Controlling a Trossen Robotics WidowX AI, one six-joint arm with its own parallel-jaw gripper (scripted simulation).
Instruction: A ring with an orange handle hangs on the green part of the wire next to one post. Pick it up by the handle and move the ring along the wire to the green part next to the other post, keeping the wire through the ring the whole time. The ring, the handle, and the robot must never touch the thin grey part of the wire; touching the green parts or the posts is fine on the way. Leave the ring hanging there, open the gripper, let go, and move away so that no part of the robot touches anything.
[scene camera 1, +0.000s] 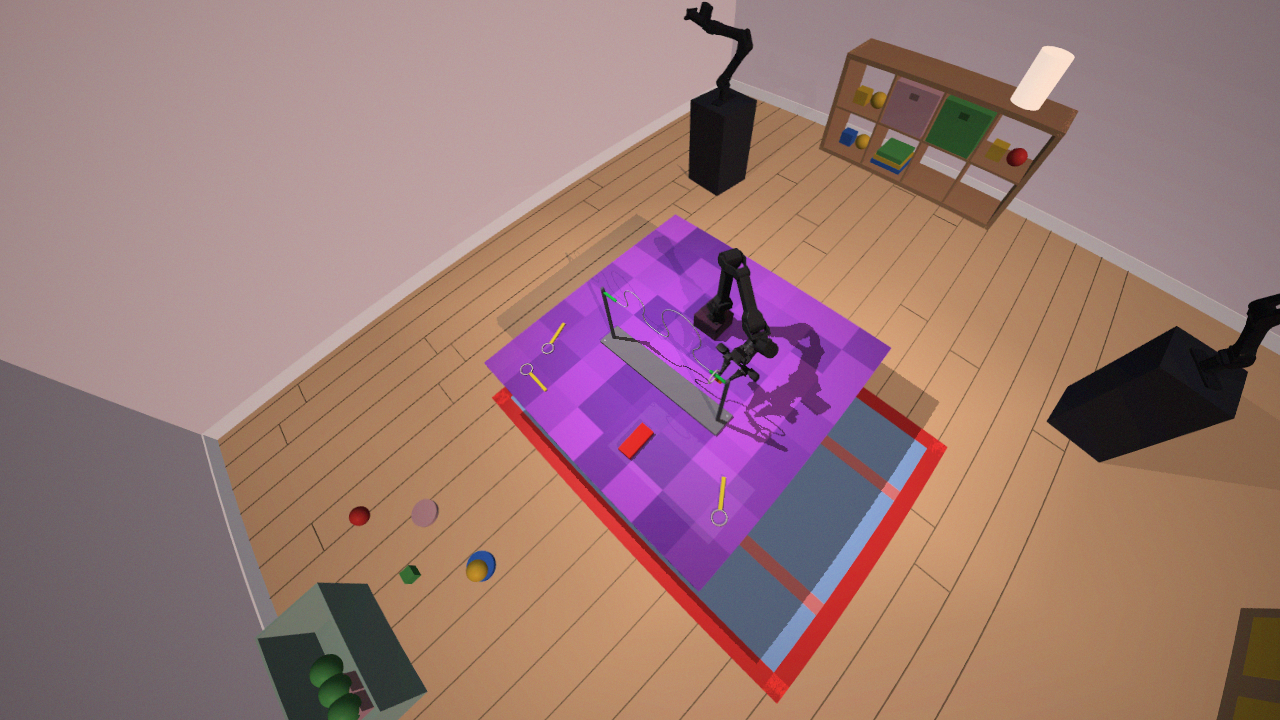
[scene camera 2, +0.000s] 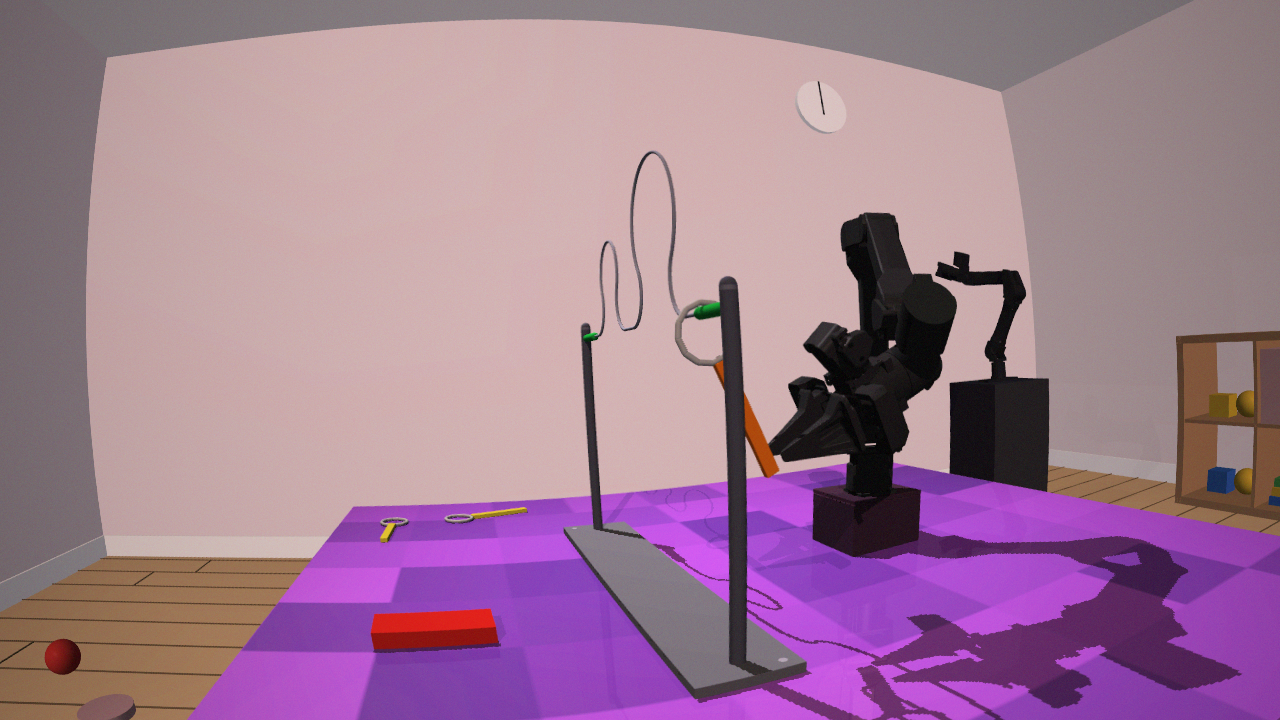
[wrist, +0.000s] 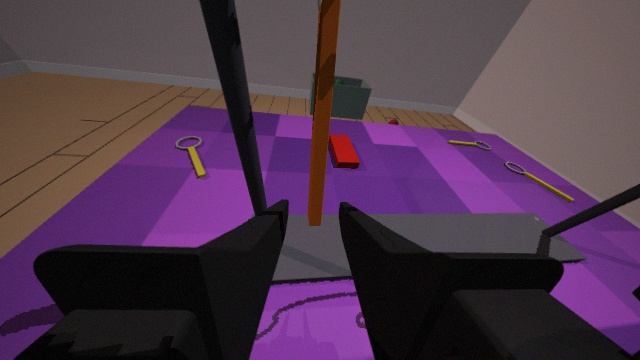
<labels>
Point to a red block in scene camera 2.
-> At 468, 627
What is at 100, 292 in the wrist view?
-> The gripper.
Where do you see the gripper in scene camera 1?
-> At 721, 379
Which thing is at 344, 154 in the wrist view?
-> A red block.
</labels>
